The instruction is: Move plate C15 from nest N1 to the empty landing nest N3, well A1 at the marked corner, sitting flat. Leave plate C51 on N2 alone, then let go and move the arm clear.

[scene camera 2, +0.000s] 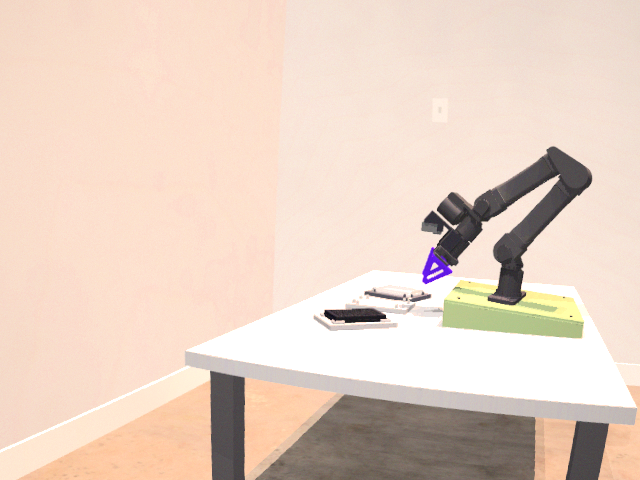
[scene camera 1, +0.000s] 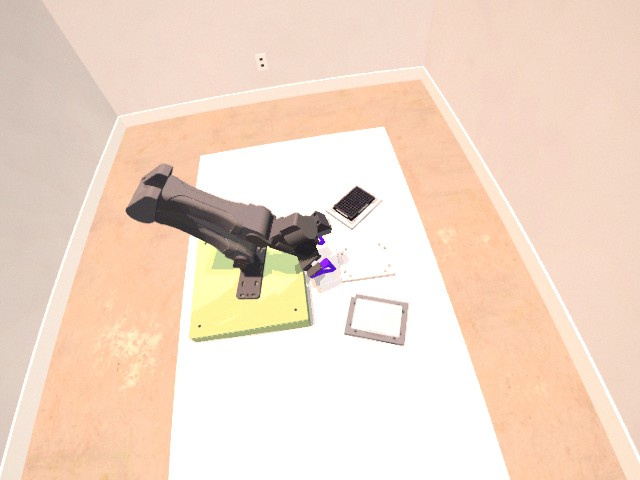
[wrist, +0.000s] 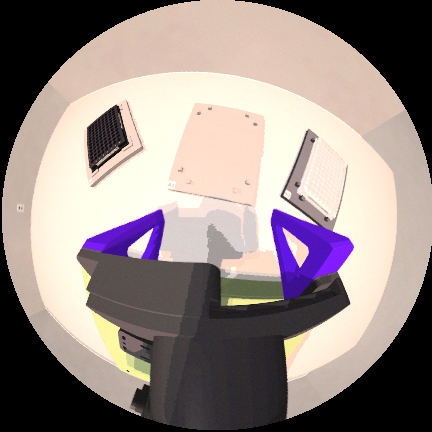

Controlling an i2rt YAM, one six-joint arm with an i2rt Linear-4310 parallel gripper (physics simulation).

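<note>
A black well plate (scene camera 1: 354,203) (scene camera 2: 354,315) (wrist: 106,135) sits on a white nest (scene camera 1: 352,224) (wrist: 132,134). A clear white well plate (scene camera 1: 377,317) (scene camera 2: 398,290) (wrist: 324,175) sits on a dark grey nest (scene camera 1: 349,317) (wrist: 296,177). No C15 or C51 label is readable, so I cannot tell which plate is which. Between them is an empty pale nest (scene camera 1: 367,263) (wrist: 217,150) with small pegs and an A1 mark at one corner in the wrist view. My gripper (scene camera 1: 326,254) (scene camera 2: 425,281) (wrist: 217,214) is open and empty, above the table on the arm's side of the empty nest.
The arm stands on a yellow-green base block (scene camera 1: 248,320) (scene camera 2: 506,320), close behind the gripper. All of it rests on a white table (scene camera 1: 330,413) (scene camera 2: 413,351). The two occupied nests stand at angles on either side of the empty one. The arm's shadow falls below the fingers.
</note>
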